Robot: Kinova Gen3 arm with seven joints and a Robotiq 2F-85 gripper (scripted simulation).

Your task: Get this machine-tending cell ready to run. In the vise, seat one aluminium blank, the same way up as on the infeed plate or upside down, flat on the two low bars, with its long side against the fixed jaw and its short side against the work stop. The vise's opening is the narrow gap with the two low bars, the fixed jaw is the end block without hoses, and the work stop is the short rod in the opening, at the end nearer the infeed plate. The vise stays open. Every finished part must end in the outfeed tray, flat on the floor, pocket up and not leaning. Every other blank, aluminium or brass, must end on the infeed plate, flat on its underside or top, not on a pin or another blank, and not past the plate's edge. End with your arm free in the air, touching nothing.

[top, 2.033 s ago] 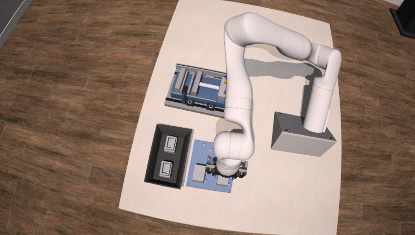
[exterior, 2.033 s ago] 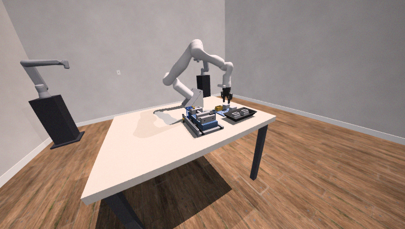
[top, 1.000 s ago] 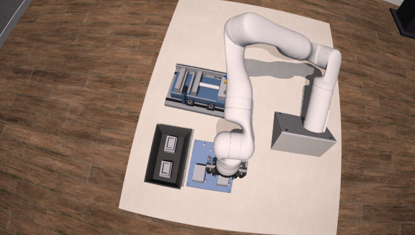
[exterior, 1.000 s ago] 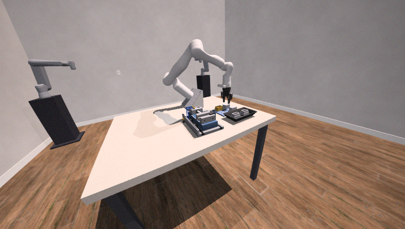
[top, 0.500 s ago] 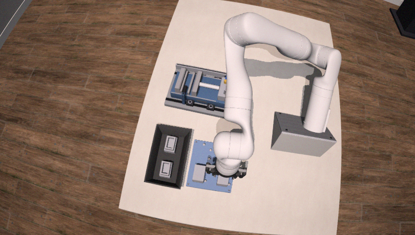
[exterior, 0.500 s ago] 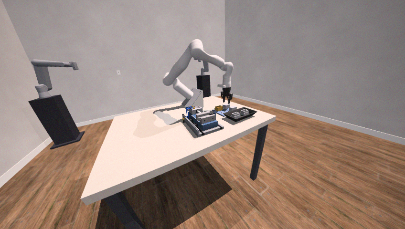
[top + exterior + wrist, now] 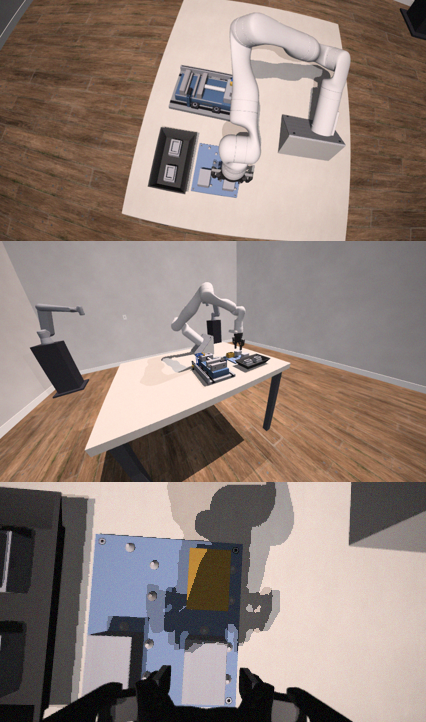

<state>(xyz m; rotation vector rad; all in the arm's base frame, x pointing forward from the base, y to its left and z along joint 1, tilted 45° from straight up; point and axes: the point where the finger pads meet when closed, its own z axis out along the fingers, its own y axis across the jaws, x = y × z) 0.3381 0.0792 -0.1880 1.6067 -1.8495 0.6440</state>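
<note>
My hand is 10 mm past the brass blank, 90 mm to the left of it and 40 mm above it. From my hand the other things lie so: white rod: 70 mm ahead, 360 mm to the right, 10 mm above; hose block: 340 mm to the right, 10 mm above; blue vise: 90 mm ahead, 360 mm to the right, 30 mm below.
</note>
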